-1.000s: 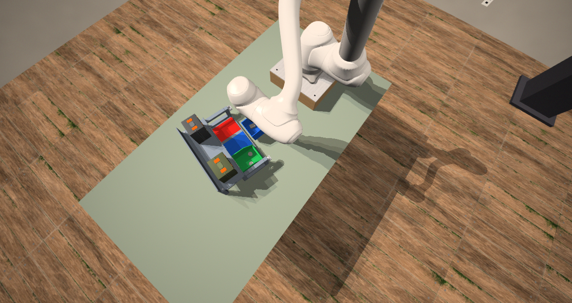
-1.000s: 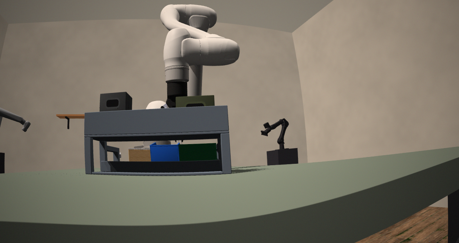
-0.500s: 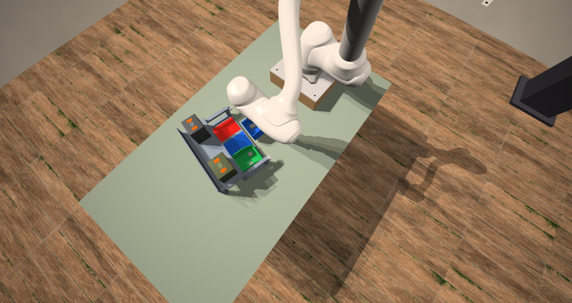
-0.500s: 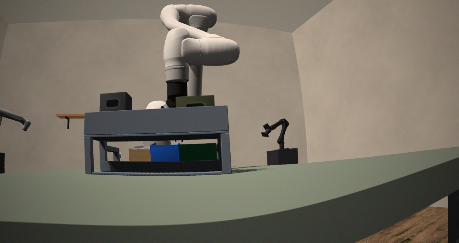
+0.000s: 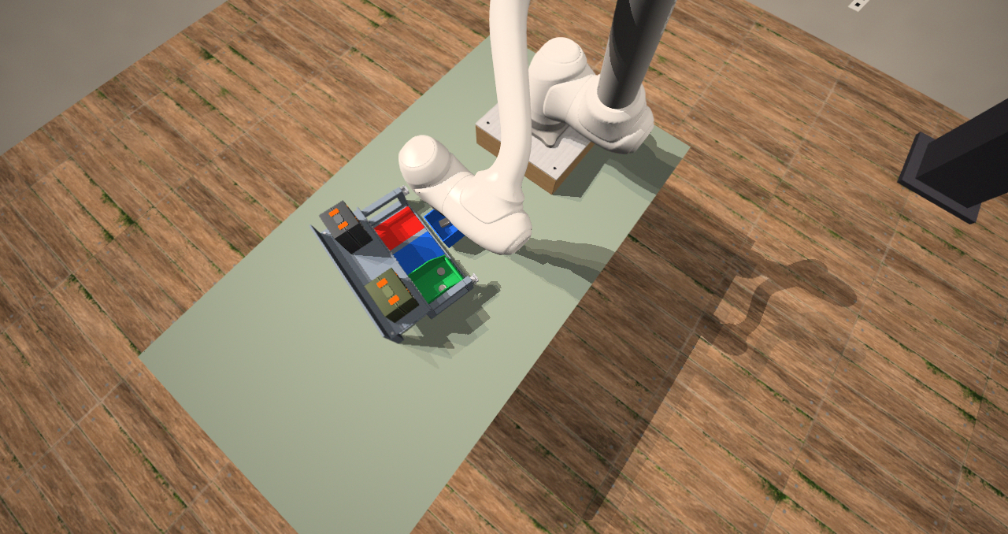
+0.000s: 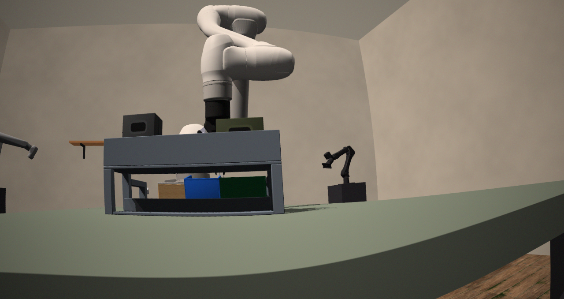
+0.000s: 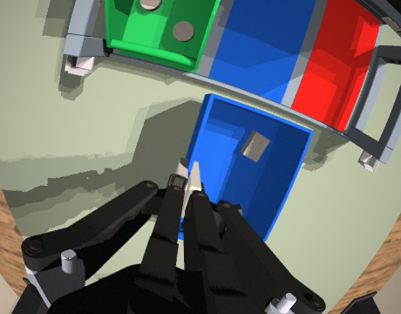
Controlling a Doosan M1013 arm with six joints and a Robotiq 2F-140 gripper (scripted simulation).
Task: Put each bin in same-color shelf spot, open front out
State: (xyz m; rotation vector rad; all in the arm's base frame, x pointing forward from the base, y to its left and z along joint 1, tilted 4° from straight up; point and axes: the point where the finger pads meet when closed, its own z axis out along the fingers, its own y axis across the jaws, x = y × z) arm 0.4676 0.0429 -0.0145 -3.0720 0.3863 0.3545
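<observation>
Now: hand 4 cm to the left of the blue bin, 4 cm above it and 2 cm past it. The rest, counted from my hand: black box (23 cm to the right, 22 cm ahead, 6 cm above); olive box (28 cm ahead, 4 cm above); green bin (19 cm ahead, 6 cm below, 2 cm to the left).
</observation>
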